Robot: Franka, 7 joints.
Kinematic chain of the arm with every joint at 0, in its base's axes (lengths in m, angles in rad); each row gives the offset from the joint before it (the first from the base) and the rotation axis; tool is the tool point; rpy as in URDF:
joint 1: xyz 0 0 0.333 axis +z
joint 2: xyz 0 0 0 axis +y
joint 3: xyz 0 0 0.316 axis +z
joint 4: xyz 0.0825 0 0 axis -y
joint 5: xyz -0.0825 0 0.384 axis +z
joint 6: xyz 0 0 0 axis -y
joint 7: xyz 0.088 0 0 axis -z
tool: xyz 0 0 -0.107 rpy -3.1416 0 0
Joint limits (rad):
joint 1: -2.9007..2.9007
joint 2: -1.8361..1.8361
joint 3: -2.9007..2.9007
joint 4: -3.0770..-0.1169
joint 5: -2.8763..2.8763
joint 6: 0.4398..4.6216
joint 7: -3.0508..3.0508
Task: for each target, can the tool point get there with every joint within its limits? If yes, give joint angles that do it. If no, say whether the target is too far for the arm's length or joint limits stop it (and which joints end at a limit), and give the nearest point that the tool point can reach.
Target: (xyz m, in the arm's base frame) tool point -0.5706 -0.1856 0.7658
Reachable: yes | joints -2.4385 0.9658 -1.2220 -0.6965 0.9909 4.1101 -0.3614
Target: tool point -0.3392 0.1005 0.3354
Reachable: yes | joints 1.5190 -1.2062 1.1220 -2.8176 -1.3969 3.5367 -1.0068
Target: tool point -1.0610 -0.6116 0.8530
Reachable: no: too far | nearest point -0.6841 -0.3944 0.6683 | short by 0.473 m
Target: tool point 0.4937 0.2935 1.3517
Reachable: no: too far | nearest point 0.3622 0.2153 1.0803 | short by 0.312 m
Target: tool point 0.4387 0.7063 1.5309
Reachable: no: too far | nearest point 0.2581 0.4155 1.0378 | short by 0.600 m
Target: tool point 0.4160 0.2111 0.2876
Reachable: yes | joints 0.2119 0.4982 0.1344 -1.8449 0.4640 0.8000 0.1444
